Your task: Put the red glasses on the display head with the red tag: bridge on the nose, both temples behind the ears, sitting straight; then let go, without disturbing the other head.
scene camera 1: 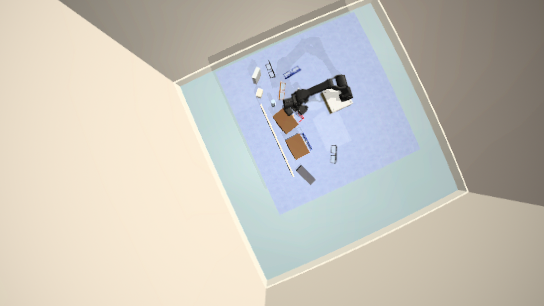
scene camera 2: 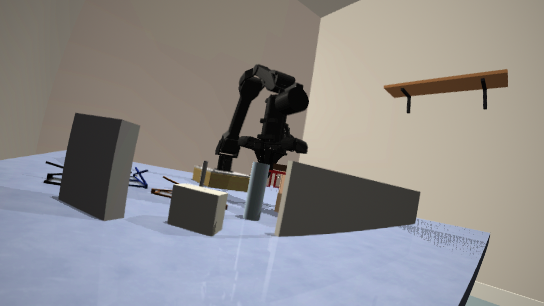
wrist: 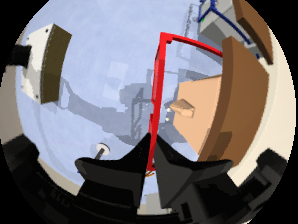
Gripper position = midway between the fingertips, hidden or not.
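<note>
My gripper (scene camera 2: 265, 178) and (wrist: 151, 135). Tan display head (wrist: 219, 115).
</note>
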